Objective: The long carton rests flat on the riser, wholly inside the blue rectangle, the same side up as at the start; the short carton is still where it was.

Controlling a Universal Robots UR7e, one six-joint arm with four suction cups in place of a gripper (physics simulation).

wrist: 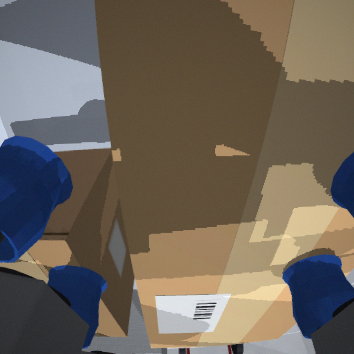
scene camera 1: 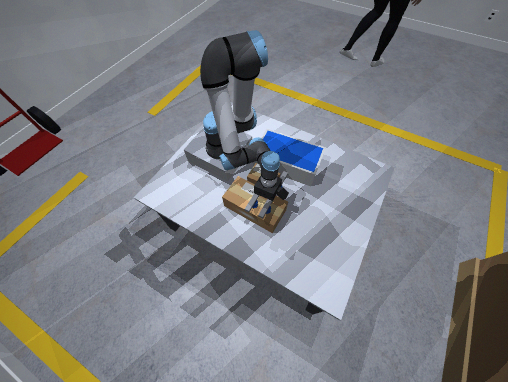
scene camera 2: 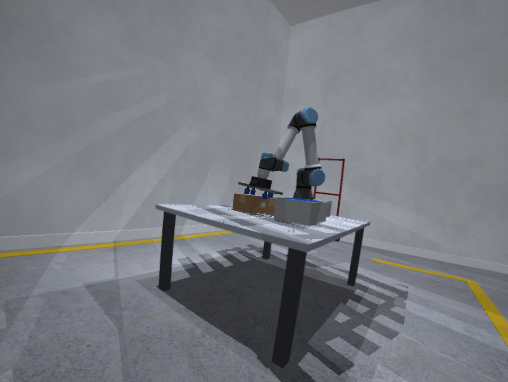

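Where they show: hand at its tool point: (wrist: 197, 235) (scene camera 2: 258, 196); arm's base at its link origin: (scene camera 1: 219, 147).
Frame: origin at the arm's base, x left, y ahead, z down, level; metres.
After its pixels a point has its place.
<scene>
The long carton (scene camera 1: 235, 192) {x -0.215, y 0.217, z 0.006 m} (scene camera 2: 252, 204) {x -0.147, y 0.465, z 0.057 m} (wrist: 197, 140) {x -0.171, y 0.421, z 0.006 m} lies flat on the table (scene camera 1: 328, 273) {x -0.364, y 0.780, z 0.109 m} (scene camera 2: 230, 223) {x 0.035, y 0.902, z 0.109 m}, in front of the riser, with a white barcode label (wrist: 191, 312) {x -0.167, y 0.285, z 0.005 m} on its top. The short carton (scene camera 1: 253, 176) {x -0.088, y 0.258, z 0.006 m} (wrist: 81, 175) {x -0.095, y 0.376, z 0.064 m} stands right behind it, mostly hidden by the wrist. My suction gripper (scene camera 1: 260, 205) (scene camera 2: 258, 193) {x -0.171, y 0.372, z 0.008 m} hangs over the long carton with suction off, holding nothing. Its blue cups (wrist: 31, 197) (wrist: 316, 291) are very close to the carton top; I cannot tell if they touch. The grey riser (scene camera 1: 196, 155) (scene camera 2: 299, 212) bears the blue rectangle (scene camera 1: 294, 151) {x 0.150, y 0.395, z -0.011 m}, which is bare.
The arm's base stands on the left end of the riser. A red cart (scene camera 2: 341, 178) stands behind the table. A person (scene camera 1: 381, 30) walks on the floor at the far right. Yellow lines mark the floor.
</scene>
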